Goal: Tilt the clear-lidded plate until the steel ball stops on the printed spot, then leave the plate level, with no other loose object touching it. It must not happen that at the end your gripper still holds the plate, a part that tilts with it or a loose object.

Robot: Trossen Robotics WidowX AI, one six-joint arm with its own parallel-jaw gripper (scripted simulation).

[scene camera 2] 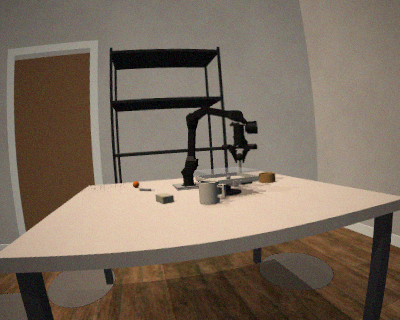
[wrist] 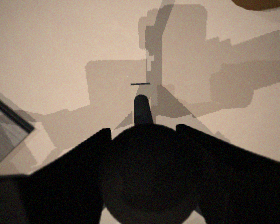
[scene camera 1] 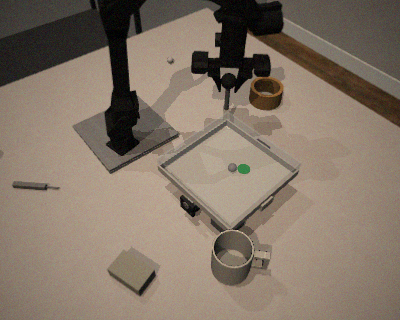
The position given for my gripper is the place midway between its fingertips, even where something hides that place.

Note:
I see my gripper (scene camera 1: 227, 91) and a grey block (scene camera 1: 131, 272).
My gripper also shows in the wrist view (wrist: 143, 134). The wrist view does not show the grey block: it is out of frame.

